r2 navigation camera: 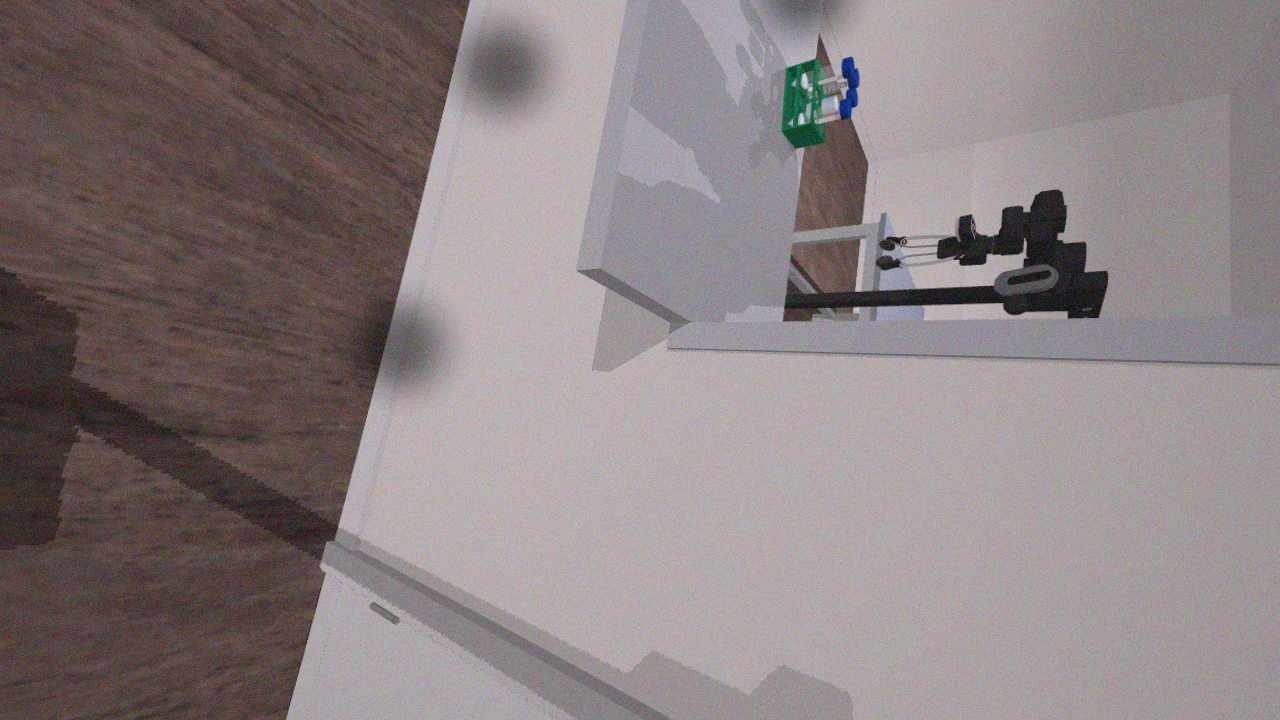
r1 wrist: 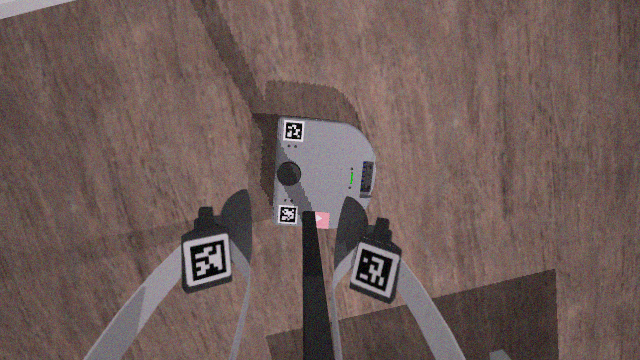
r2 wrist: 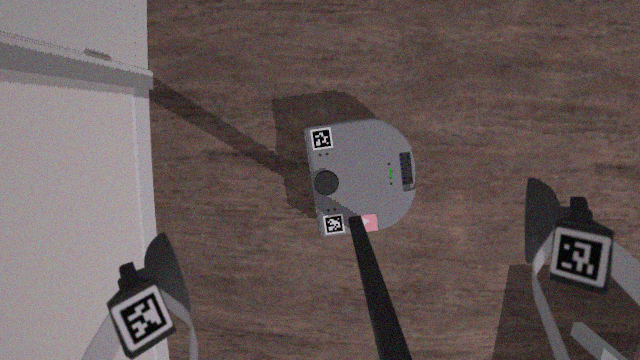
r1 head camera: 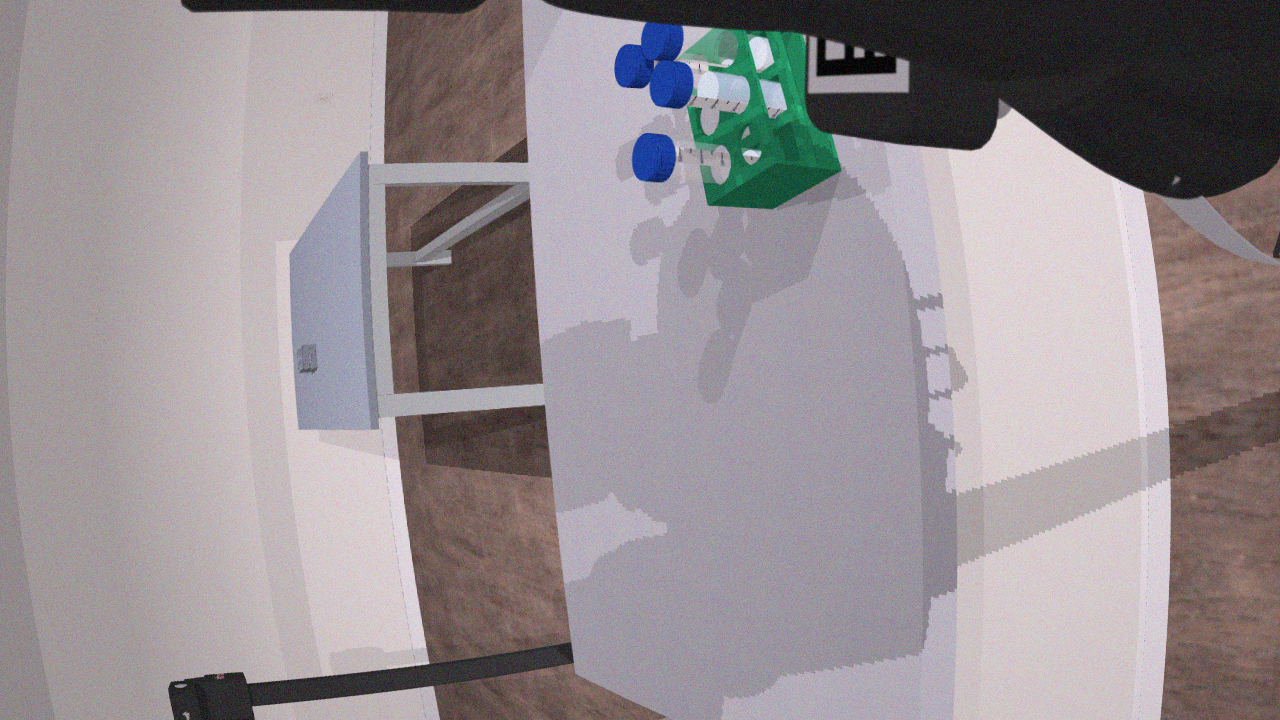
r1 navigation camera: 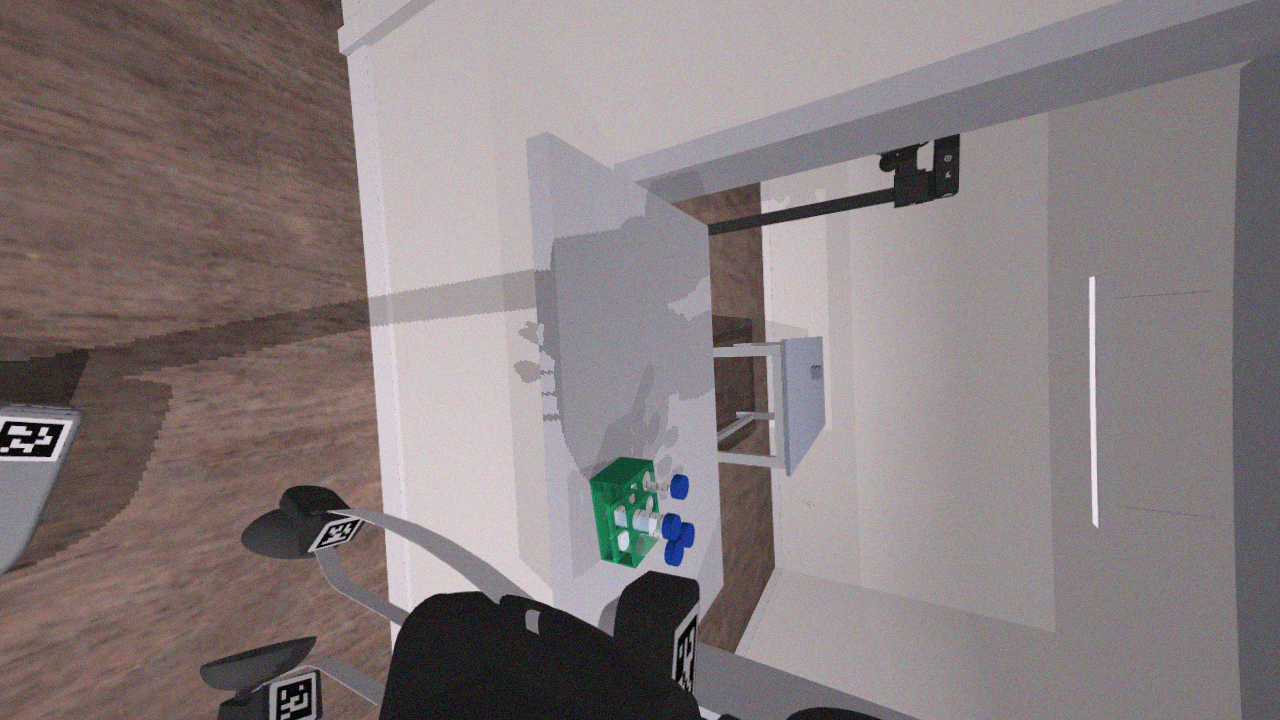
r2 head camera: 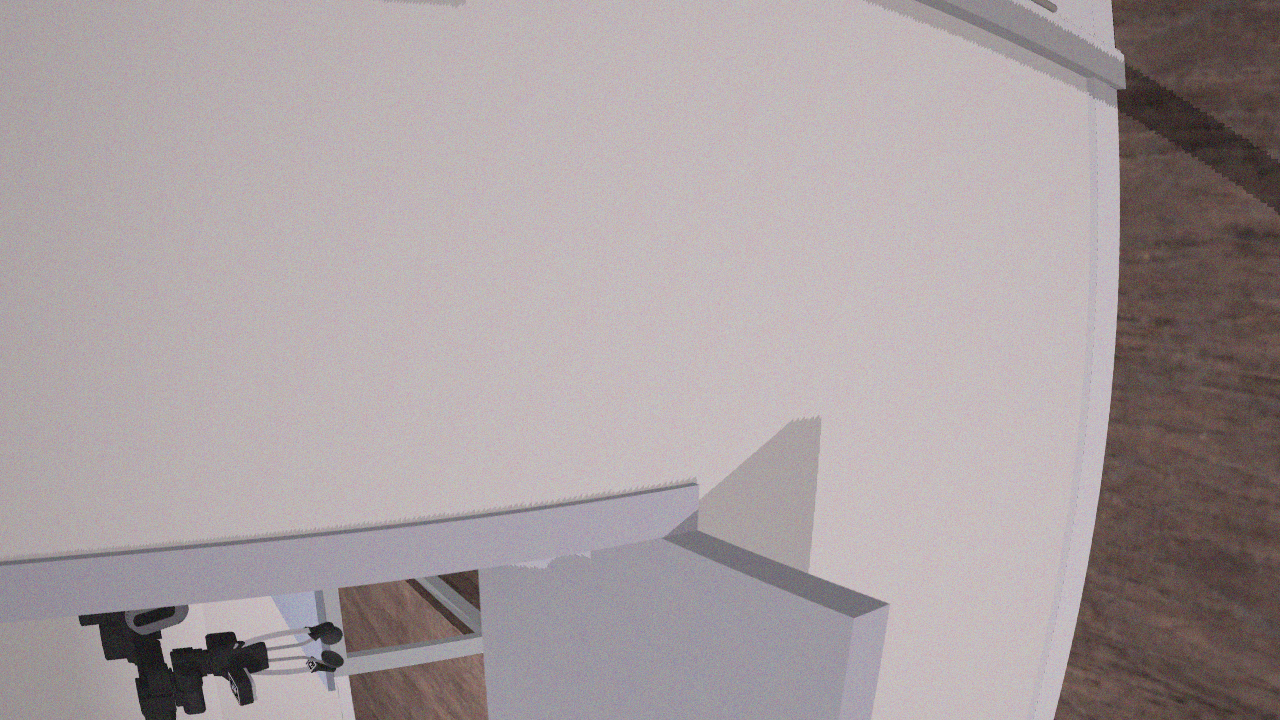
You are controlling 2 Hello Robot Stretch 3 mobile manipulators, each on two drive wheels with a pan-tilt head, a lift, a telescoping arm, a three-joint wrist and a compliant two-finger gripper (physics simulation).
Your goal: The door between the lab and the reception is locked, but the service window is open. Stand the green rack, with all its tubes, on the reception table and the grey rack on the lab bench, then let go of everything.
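The green rack (r1 head camera: 774,189) (r1 navigation camera: 623,471) (r2 navigation camera: 807,136) stands upright on the window's counter (r1 head camera: 805,501) (r1 navigation camera: 617,313) (r2 navigation camera: 716,241) (r2 head camera: 626,644), holding several blue-capped tubes (r1 head camera: 671,84) (r1 navigation camera: 671,526) (r2 navigation camera: 849,73). A small grey object (r1 head camera: 307,358) (r1 navigation camera: 815,371), apparently the grey rack, sits on a bluish table (r1 head camera: 331,232) (r1 navigation camera: 802,420) beyond the window. r1's gripper (r1 navigation camera: 273,592) (r1 wrist: 294,227) (r2 head camera: 327,646) (r2 navigation camera: 887,253) is open and empty, away from the green rack. r2's gripper (r2 wrist: 352,245) is wide open and empty above the floor. The green rack does not show in the r2 head view.
r2's mast and head (r1 head camera: 210,696) (r1 navigation camera: 926,170) stand beyond the window. Another pale blue table (r2 navigation camera: 905,286) is behind r1's gripper. A wall with the window frame (r2 head camera: 537,519) (r2 navigation camera: 895,340) fills much of r2's views. A handle (r2 navigation camera: 384,612) (r2 wrist: 97,54) shows beside a grey frame.
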